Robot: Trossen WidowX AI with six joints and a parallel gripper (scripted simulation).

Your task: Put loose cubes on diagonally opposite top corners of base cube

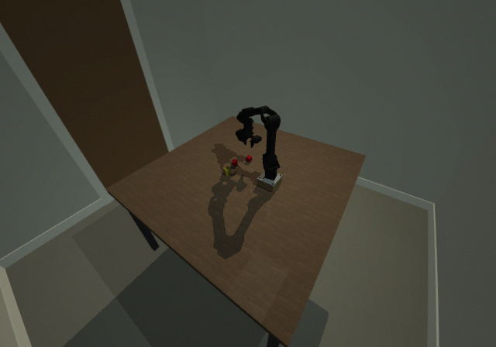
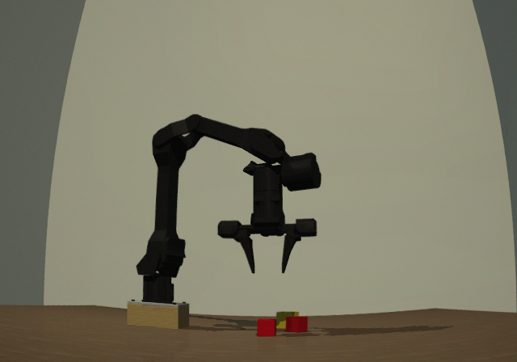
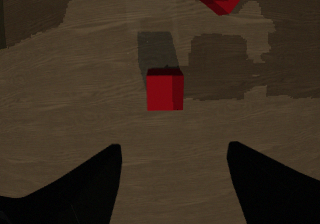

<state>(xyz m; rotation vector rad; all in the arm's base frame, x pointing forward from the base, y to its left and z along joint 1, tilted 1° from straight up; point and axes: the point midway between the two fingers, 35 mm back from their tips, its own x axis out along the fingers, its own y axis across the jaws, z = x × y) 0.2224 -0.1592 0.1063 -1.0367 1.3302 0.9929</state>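
Now: the red cube 110 mm below my gripper tip. Round my gripper tip: yellow base cube 80 mm ahead, 190 mm to the left, 100 mm below.
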